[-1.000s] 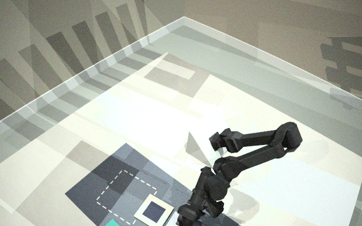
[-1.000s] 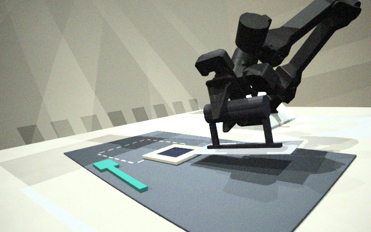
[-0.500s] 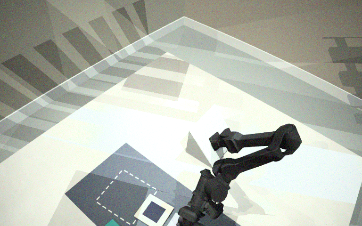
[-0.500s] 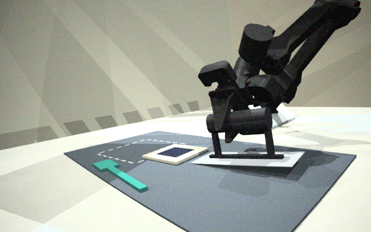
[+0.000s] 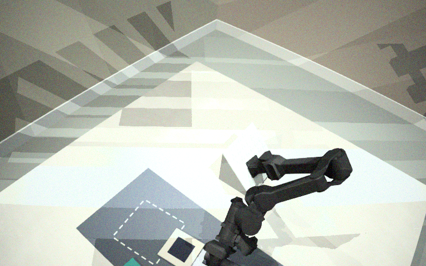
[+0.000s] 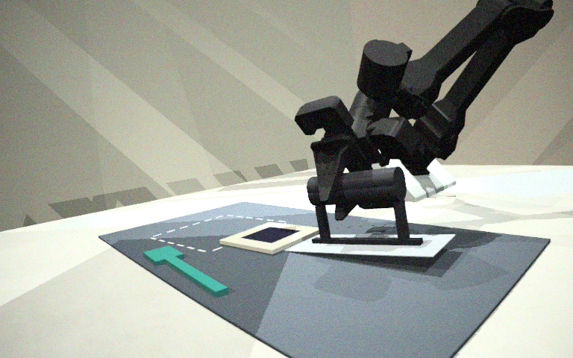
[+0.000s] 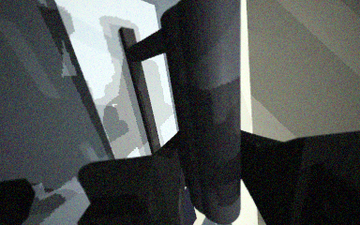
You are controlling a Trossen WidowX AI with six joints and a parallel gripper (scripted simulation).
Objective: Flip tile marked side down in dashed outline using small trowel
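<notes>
The tile is 130 mm to the right of my gripper tip and 50 mm below it. Round my gripper tip: trowel (20 mm behind, 10 mm to the right, 10 mm below); then teal t-shaped flat piece (150 mm ahead, 130 mm to the right, 50 mm below); then grey mat (10 mm ahead, 120 mm to the right, 80 mm below).
</notes>
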